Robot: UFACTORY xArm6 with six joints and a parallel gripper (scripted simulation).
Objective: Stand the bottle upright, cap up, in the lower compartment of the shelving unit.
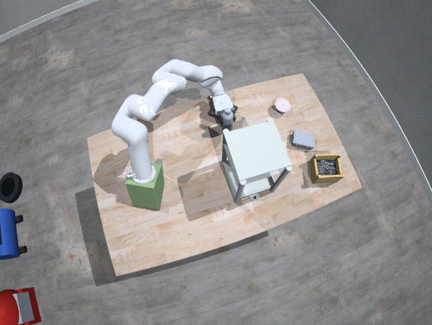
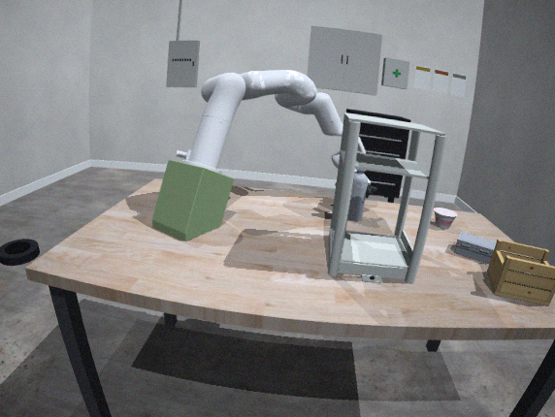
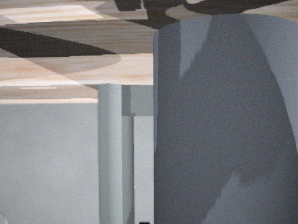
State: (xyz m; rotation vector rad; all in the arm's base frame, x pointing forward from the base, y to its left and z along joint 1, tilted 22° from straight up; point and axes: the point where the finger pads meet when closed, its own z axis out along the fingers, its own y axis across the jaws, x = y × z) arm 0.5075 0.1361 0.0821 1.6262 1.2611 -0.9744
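Right now my hand is 30 cm to the left of the pale green shelving unit and 9 cm below it. Round my hand: grey box: 38 cm ahead, 23 cm to the right, 7 cm below; grey bottle: 3 cm above.
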